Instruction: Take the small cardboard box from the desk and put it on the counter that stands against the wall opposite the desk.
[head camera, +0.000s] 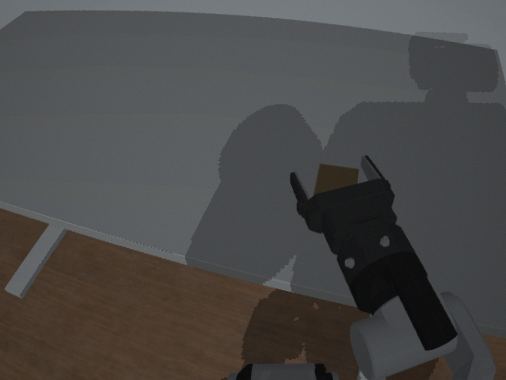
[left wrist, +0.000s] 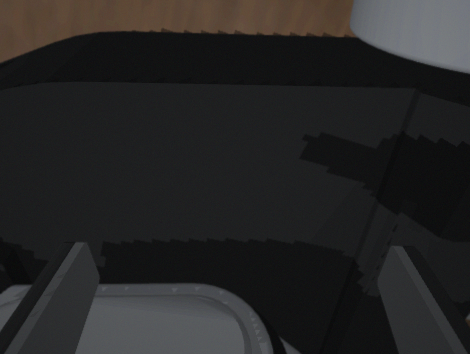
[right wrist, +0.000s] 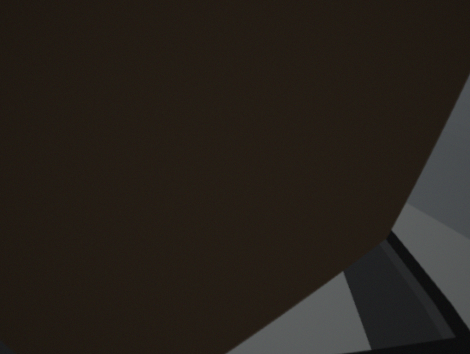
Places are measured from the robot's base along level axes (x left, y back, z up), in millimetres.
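Pixels of known places: left gripper, fingertip midpoint: (left wrist: 237, 261); right gripper, fingertip midpoint: (head camera: 329, 168).
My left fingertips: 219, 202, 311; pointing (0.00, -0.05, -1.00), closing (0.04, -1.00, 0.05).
Note:
Behind a point stands the place of what it marks, as x, y, z.
The small cardboard box (head camera: 338, 178) @[-85, -306, 771] stands on the grey desk (head camera: 115, 150) @[308, -440, 721], between the spread fingers of my right gripper (head camera: 330, 166) @[-69, -300, 799] in the head camera view. The gripper's body hides the box's near part. In the right wrist view the brown box (right wrist: 200, 150) fills most of the picture, very close, and covers much of the fingers; part of one finger shows at the lower right. The right gripper is open, with a gap beside the box. My left gripper (left wrist: 237, 261) @[219, 202, 311] is open and empty, over the robot's own dark base. The counter does not show.
The desk's near edge runs slantwise across the head camera view, above a brown wooden floor (head camera: 150, 320) @[428, -422, 1]. A pale bar (head camera: 37, 262), perhaps a desk leg, lies below the edge at the left. Shadows of the robot fall over the desk and floor.

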